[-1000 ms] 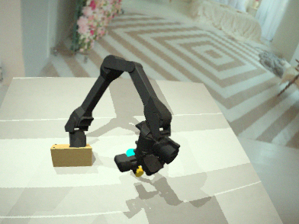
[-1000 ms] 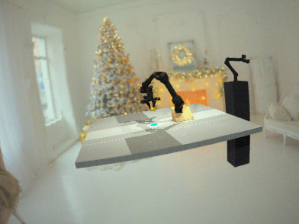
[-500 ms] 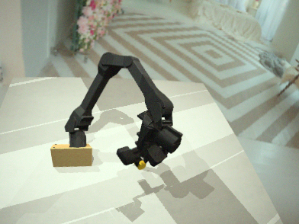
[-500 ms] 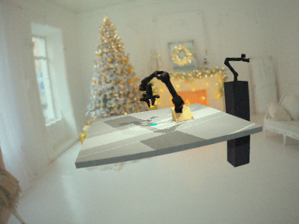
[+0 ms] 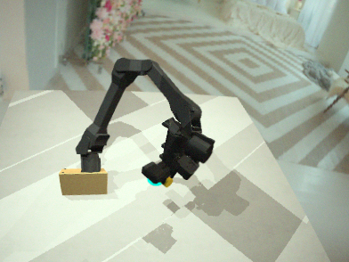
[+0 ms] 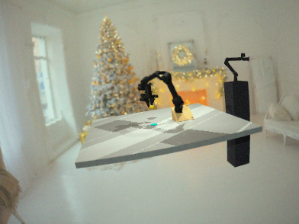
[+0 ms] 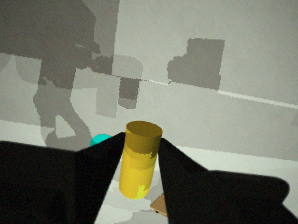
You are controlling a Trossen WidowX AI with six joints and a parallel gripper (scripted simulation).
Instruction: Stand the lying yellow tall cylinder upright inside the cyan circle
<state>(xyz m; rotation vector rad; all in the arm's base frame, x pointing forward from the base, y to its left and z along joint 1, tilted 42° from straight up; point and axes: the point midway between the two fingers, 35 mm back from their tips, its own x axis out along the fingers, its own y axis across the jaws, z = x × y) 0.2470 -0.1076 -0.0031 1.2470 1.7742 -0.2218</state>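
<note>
The cyan circle lies 140 mm below my gripper tip and 120 mm to the left of it. The rest, counted from my gripper tip: yellow tall cylinder (20 mm to the left, 10 mm behind).
</note>
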